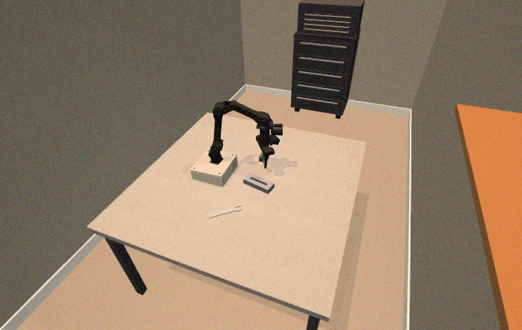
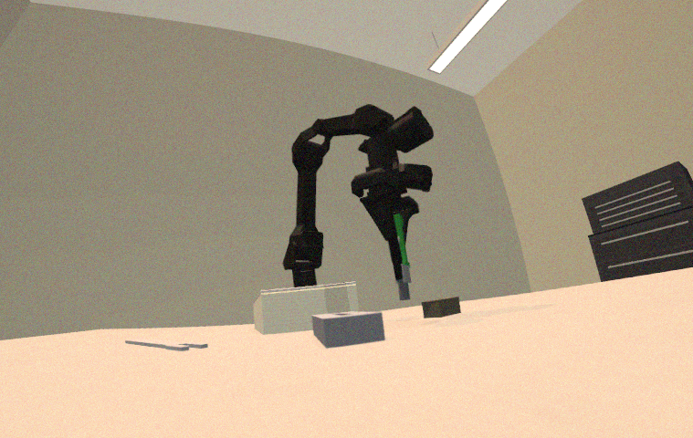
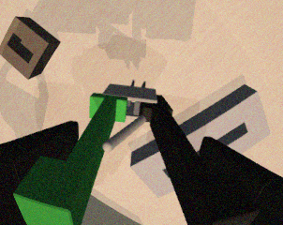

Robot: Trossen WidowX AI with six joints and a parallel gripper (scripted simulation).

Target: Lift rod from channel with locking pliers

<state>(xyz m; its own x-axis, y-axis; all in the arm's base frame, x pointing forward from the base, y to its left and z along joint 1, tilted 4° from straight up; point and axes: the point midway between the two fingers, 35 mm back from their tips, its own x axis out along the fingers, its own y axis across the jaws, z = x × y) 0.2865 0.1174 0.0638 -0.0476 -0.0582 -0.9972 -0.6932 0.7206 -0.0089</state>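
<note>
The grey channel block is 10 mm ahead of my gripper tip, 110 mm to the right of it and 120 mm below it. Also, from my gripper tip: grey release lever: 10 mm to the left; orange rod: 10 mm ahead, 110 mm to the right, 130 mm below; black handle: 10 mm ahead, 10 mm to the right.
</note>
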